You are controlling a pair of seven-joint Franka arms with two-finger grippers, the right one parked.
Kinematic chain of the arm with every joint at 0, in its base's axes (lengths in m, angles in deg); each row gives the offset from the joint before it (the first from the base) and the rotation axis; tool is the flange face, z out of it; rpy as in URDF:
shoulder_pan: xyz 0 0 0.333 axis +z
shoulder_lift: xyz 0 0 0 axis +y
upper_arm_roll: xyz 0 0 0.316 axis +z
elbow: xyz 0.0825 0 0 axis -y
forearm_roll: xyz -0.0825 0 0.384 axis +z
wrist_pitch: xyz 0 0 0 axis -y
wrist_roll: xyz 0.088 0 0 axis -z
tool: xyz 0 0 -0.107 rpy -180 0 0
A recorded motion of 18 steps. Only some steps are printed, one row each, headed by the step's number.
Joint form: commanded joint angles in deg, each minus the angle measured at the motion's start. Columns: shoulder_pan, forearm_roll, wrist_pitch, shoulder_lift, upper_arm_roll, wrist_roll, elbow.
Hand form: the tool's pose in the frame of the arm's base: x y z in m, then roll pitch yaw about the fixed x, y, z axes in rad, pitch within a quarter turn. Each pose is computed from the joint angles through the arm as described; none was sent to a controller.
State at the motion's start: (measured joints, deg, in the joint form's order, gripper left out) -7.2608 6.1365 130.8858 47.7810 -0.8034 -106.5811 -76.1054
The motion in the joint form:
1: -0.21 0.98 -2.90 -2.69 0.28 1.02 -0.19
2: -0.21 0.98 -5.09 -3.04 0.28 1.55 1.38
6: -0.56 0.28 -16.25 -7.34 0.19 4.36 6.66
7: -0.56 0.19 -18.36 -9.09 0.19 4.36 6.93
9: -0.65 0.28 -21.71 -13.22 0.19 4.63 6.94
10: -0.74 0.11 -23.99 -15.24 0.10 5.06 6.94
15: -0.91 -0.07 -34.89 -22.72 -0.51 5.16 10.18
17: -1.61 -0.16 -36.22 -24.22 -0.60 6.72 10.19
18: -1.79 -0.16 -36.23 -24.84 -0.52 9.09 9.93
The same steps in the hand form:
1: 0.7461 -0.0994 0.2721 3.0069 -0.0659 1.6395
2: 0.7488 -0.0990 0.2859 3.0114 -0.0704 1.6341
6: 0.7468 -0.1017 0.3679 3.0415 -0.0790 1.6012
7: 0.7425 -0.1007 0.3896 3.0428 -0.0793 1.6053
9: 0.7310 -0.0994 0.4377 3.0286 -0.0811 1.6056
10: 0.7229 -0.0999 0.4597 3.0339 -0.0803 1.5995
15: 0.6838 -0.1000 0.5618 3.0369 -0.0770 1.6048
17: 0.6740 -0.1078 0.5776 3.0361 -0.0776 1.5664
18: 0.6711 -0.1088 0.5828 3.0332 -0.0819 1.5237

